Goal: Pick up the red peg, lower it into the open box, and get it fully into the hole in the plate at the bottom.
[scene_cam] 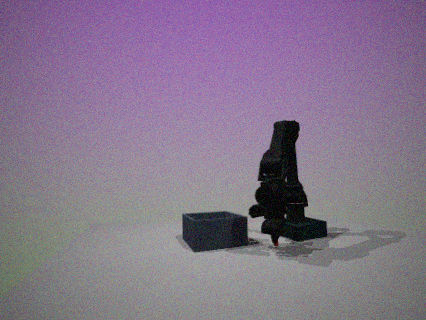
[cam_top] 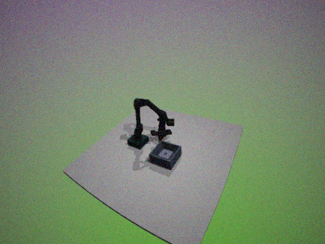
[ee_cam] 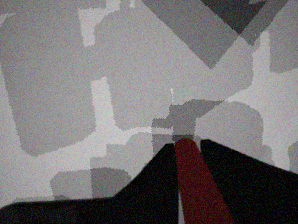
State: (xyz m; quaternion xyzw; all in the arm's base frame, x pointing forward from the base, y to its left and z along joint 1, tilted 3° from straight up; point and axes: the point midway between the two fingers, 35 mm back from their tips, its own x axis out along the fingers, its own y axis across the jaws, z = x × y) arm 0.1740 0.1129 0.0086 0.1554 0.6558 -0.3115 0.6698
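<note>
Now: gripper tip 160 mm short of the plate, 160 mm to the left of it and 20 mm below it. Also, from my gripper tip: red peg: 10 mm to the left, 30 mm above; then dark blue box: 160 mm ahead, 160 mm to the right, 10 mm above.
</note>
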